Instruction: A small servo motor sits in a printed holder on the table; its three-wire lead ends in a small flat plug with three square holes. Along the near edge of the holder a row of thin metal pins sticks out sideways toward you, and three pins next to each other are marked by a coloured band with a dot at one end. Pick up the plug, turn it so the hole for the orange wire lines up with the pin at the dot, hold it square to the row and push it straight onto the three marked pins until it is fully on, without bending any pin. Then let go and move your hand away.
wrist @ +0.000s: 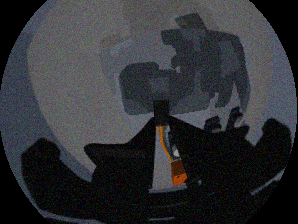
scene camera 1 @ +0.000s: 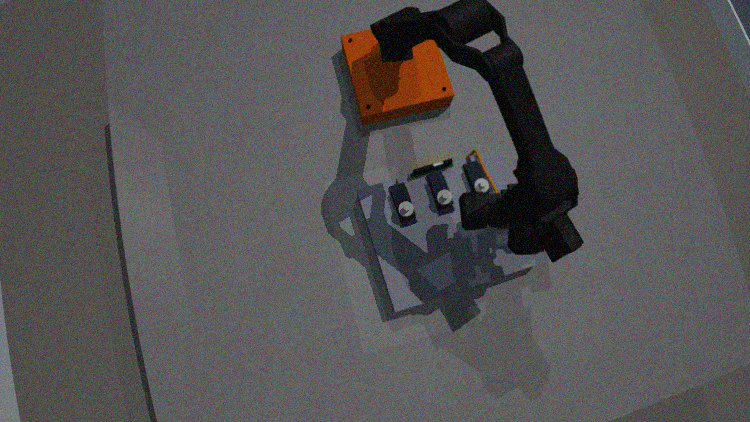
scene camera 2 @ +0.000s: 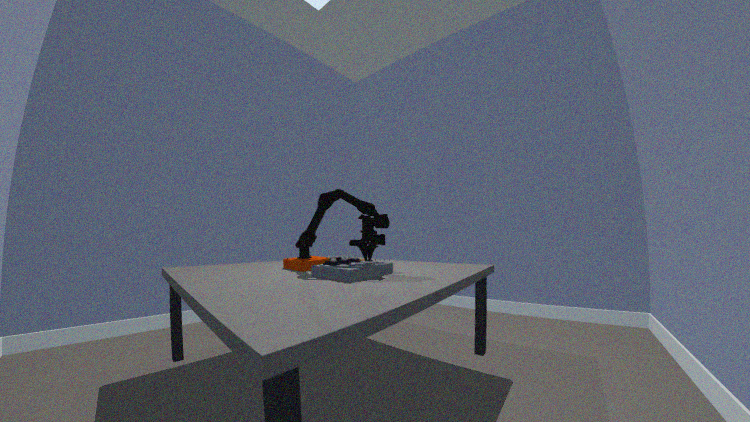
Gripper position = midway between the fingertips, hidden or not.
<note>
I see my gripper point(scene camera 1: 500, 215).
My gripper also shows in the wrist view point(wrist: 161, 119).
</note>
